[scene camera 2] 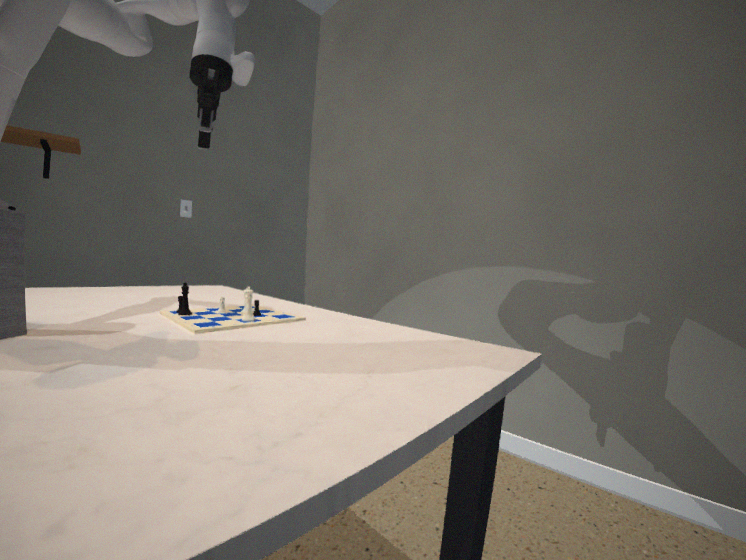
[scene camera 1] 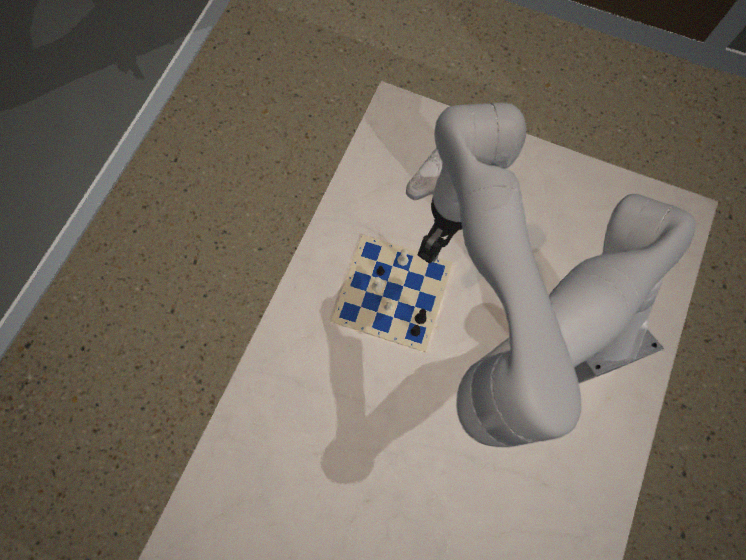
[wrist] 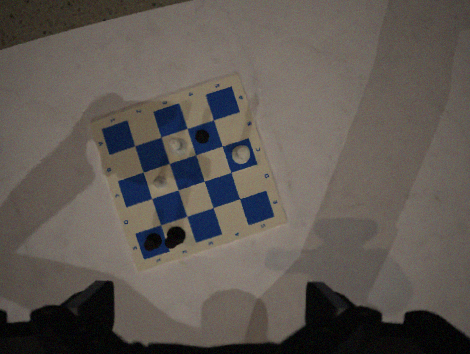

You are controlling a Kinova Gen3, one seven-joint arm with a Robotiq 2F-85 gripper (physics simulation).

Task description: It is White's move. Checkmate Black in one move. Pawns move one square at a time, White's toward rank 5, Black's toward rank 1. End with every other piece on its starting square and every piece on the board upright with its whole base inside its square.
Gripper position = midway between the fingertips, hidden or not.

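A chessboard (scene camera 1: 418,285) is visible; scene camera 2 (scene camera 2: 203,320) and the wrist view (wrist: 215,200) show the chessboard too. My gripper (scene camera 2: 204,140) is visible as well, also in scene camera 1 (scene camera 1: 445,237) and in the wrist view (wrist: 210,304).
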